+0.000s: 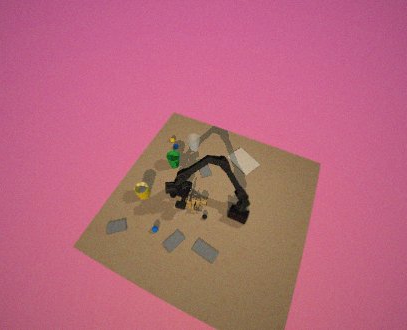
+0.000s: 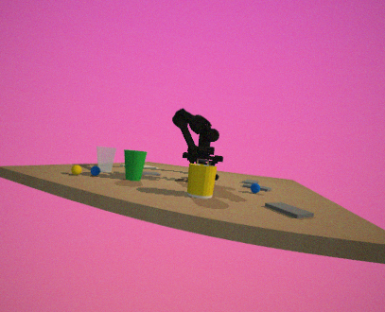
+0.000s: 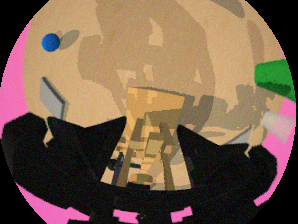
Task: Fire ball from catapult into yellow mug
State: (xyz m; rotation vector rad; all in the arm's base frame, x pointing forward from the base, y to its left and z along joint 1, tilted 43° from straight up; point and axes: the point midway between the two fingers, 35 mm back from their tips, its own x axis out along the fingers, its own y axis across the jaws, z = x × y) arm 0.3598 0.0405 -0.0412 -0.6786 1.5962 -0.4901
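My gripper tip is now 16 cm past the small black ball, 5 cm to the right of it and 2 cm above it. Round my gripper tip: yellow mug: 29 cm ahead, 6 cm to the left; green cup: 20 cm ahead, 24 cm to the right; wooden catapult: 7 cm behind, 2 cm above.
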